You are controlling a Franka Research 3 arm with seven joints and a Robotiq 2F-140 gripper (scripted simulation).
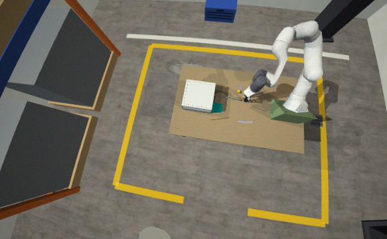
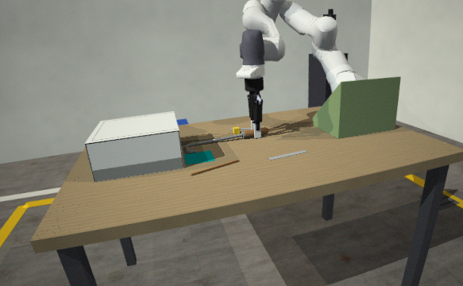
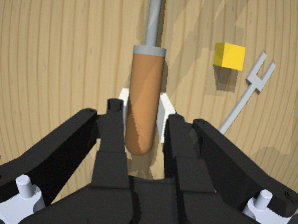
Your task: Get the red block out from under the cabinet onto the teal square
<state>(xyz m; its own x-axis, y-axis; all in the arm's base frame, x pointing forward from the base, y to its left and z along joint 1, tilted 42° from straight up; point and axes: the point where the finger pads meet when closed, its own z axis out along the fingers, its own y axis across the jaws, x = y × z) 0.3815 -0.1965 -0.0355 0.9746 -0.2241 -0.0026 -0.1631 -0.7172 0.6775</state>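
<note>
Now: the teal square 28 cm ahead of my hand, 8 cm to the left of it and 4 cm below it. The rest, counted from my hand: yellow cube (5 cm ahead, 10 cm to the right, 2 cm below); then hook tool (14 cm ahead, 2 cm to the left, 2 cm below); then grey fork-like tool (2 cm behind, 11 cm to the right, 3 cm below).
</note>
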